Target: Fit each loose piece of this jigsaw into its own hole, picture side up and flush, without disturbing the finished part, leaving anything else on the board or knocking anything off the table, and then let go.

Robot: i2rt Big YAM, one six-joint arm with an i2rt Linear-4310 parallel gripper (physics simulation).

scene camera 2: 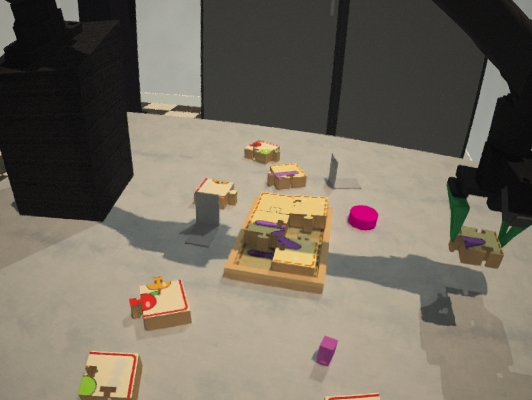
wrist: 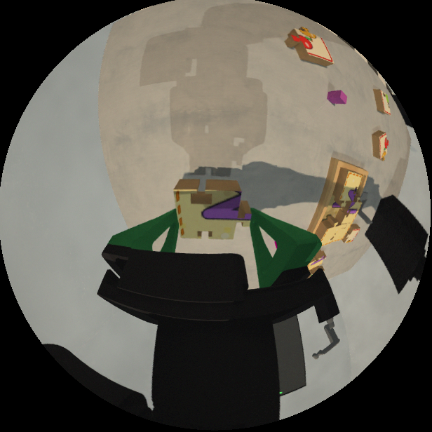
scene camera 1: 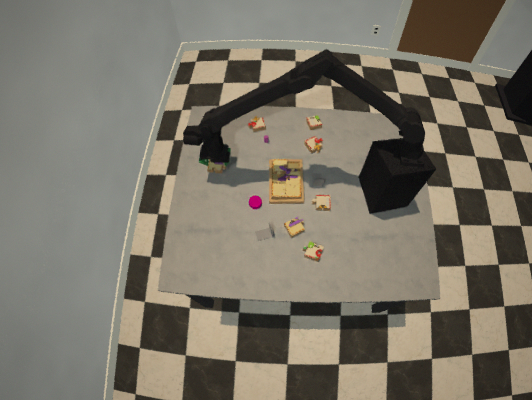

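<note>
The jigsaw board (scene camera 1: 286, 201) (scene camera 2: 280, 281) (wrist: 327, 190) has a wooden rim, cream pieces with orange dashed edges and purple shapes; sunken gaps show at its front left and right middle in scene view 2. My gripper (scene camera 1: 215, 160) (scene camera 2: 479, 241) (wrist: 214, 213) is shut on a cream piece (scene camera 1: 217, 167) (scene camera 2: 477, 245) (wrist: 195, 217) with a purple shape, picture side up. It hangs above the table, beside and apart from the board. Another loose purple-striped piece (scene camera 1: 294, 227) (scene camera 2: 287, 176) (wrist: 317, 261) lies on the table.
Several red-edged pieces lie around the board, one (scene camera 1: 322, 202) (scene camera 2: 212, 190) beside a grey bracket (scene camera 2: 207, 212). A second bracket (scene camera 1: 265, 233) (scene camera 2: 346, 184), a magenta disc (scene camera 1: 255, 202) (scene camera 2: 363, 218) and a small purple block (scene camera 1: 266, 139) (scene camera 2: 327, 351) (wrist: 337, 97) stand on the table.
</note>
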